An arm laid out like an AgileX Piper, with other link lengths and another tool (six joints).
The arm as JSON. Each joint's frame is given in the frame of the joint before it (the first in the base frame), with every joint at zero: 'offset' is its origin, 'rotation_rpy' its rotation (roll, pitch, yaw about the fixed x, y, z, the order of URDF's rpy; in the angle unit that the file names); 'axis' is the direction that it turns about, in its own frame. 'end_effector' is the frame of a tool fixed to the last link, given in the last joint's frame.
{
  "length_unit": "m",
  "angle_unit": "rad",
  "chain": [
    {
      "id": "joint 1",
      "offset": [
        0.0,
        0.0,
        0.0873
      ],
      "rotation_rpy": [
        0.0,
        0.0,
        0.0
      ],
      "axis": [
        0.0,
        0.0,
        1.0
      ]
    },
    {
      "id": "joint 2",
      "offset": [
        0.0,
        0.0,
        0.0
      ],
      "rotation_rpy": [
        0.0,
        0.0,
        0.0
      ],
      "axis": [
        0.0,
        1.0,
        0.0
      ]
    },
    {
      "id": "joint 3",
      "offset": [
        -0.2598,
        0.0,
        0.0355
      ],
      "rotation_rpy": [
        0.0,
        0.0,
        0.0
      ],
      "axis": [
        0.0,
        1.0,
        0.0
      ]
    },
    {
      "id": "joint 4",
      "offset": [
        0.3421,
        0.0,
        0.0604
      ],
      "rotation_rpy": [
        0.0,
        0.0,
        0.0
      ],
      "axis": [
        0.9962,
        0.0,
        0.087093
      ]
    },
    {
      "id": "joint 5",
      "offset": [
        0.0,
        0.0,
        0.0
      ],
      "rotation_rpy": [
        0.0,
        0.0,
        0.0
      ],
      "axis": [
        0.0,
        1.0,
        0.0
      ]
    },
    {
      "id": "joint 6",
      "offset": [
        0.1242,
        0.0,
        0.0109
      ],
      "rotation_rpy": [
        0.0,
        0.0,
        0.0
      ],
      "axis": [
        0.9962,
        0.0,
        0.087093
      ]
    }
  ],
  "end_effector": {
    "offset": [
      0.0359,
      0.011,
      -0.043
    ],
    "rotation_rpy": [
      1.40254,
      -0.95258,
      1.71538
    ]
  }
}
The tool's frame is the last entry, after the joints.
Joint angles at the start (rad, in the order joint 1, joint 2, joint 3, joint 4, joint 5, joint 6):
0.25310, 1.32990, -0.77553, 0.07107, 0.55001, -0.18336
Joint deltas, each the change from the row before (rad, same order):
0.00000, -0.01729, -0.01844, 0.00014, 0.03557, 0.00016
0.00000, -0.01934, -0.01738, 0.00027, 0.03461, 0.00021
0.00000, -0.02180, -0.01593, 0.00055, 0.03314, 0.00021
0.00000, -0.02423, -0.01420, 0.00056, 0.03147, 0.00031
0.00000, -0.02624, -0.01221, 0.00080, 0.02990, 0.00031
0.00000, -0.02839, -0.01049, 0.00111, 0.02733, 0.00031
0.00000, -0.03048, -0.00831, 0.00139, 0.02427, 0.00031
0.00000, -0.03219, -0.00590, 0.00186, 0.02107, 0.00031
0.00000, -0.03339, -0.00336, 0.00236, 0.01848, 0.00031
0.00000, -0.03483, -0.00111, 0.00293, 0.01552, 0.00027
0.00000, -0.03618, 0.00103, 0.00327, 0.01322, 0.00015
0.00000, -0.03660, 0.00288, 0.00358, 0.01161, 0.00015
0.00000, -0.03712, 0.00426, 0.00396, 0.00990, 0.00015
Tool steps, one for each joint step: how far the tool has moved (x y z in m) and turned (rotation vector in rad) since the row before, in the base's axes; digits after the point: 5 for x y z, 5 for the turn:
-0.00017, 0.00026, 0.01112, 0.00133, 0.00009, 0.00208
-0.00068, 0.00013, 0.01153, 0.00185, -0.00178, 0.00197
-0.00125, 0.00000, 0.01192, 0.00262, -0.00414, 0.00183
-0.00188, -0.00017, 0.01215, 0.00316, -0.00644, 0.00170
-0.00260, -0.00034, 0.01209, 0.00368, -0.00795, 0.00159
-0.00311, -0.00045, 0.01219, 0.00461, -0.01080, 0.00141
-0.00365, -0.00057, 0.01205, 0.00552, -0.01362, 0.00122
-0.00416, -0.00066, 0.01167, 0.00650, -0.01595, 0.00100
-0.00472, -0.00074, 0.01100, 0.00723, -0.01704, 0.00085
-0.00514, -0.00078, 0.01051, 0.00823, -0.01900, 0.00072
-0.00558, -0.00086, 0.00996, 0.00883, -0.02041, 0.00076
-0.00594, -0.00091, 0.00918, 0.00914, -0.02051, 0.00076
-0.00619, -0.00092, 0.00862, 0.00969, -0.02124, 0.00077

